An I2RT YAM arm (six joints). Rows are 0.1 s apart.
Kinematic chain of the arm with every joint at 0, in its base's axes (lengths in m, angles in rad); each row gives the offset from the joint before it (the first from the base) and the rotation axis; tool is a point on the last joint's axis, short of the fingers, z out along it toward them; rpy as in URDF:
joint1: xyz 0 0 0.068 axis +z
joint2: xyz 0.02 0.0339 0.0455 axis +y
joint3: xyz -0.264 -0.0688 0 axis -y
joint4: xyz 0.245 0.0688 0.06 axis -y
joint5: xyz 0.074 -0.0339 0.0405 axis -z
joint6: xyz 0.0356 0 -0.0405 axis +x
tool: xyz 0 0 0 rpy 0 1.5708 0
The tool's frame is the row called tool.
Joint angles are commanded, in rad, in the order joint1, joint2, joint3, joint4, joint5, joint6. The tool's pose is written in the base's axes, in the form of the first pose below.
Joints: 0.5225, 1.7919, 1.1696, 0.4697, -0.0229, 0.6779
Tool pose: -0.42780, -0.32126, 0.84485, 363.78; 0.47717, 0.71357, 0.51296, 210.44; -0.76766, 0.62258, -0.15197, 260.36; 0, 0, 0, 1
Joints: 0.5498, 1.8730, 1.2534, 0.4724, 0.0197, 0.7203
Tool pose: -0.42763, -0.29768, 0.85354, 376.62; 0.51141, 0.69892, 0.49997, 229.98; -0.74538, 0.65031, -0.14664, 256.04; 0, 0, 0, 1
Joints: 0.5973, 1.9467, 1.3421, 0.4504, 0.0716, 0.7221
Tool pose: -0.42745, -0.29316, 0.85519, 382.45; 0.50658, 0.70583, 0.49516, 257.05; -0.74878, 0.64487, -0.15320, 252.34; 0, 0, 0, 1
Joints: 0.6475, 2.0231, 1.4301, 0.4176, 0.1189, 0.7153
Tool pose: -0.43678, -0.29053, 0.85136, 385.19; 0.48615, 0.72007, 0.49514, 286.01; -0.75689, 0.63016, -0.17327, 244.71; 0, 0, 0, 1
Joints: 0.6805, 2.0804, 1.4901, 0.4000, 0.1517, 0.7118
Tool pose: -0.44225, -0.28757, 0.84954, 386.53; 0.47274, 0.73020, 0.49327, 305.97; -0.76219, 0.61976, -0.18698, 236.78; 0, 0, 0, 1
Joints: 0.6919, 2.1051, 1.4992, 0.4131, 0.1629, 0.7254
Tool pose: -0.44675, -0.28146, 0.84923, 386.47; 0.48001, 0.72563, 0.49301, 312.71; -0.75499, 0.62789, -0.18907, 229.59; 0, 0, 0, 1
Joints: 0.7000, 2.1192, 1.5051, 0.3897, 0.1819, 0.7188
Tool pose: -0.45647, -0.26325, 0.84990, 385.59; 0.46225, 0.74602, 0.47935, 316.36; -0.76023, 0.61168, -0.21885, 222.39; 0, 0, 0, 1
